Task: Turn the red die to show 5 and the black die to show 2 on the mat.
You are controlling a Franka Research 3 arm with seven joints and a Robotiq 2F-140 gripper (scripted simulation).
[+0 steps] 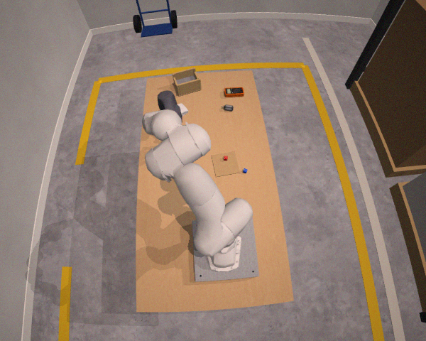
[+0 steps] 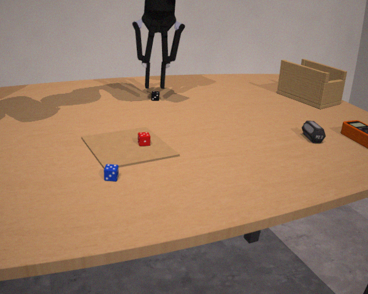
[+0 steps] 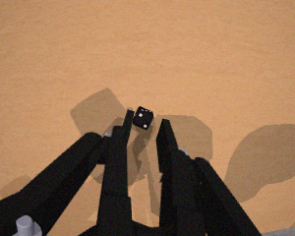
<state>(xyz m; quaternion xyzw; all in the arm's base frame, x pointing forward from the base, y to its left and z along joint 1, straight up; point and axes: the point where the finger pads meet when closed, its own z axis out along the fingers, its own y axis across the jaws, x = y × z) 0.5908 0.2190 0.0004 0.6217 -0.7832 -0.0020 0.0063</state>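
The black die is 60 mm below my hand. From my hand the other things lie so: dark grey device 260 mm ahead, 310 mm to the right, 50 mm below; red die 110 mm behind, 270 mm to the right, 50 mm below; thin tan mat 140 mm behind, 270 mm to the right, 60 mm below.
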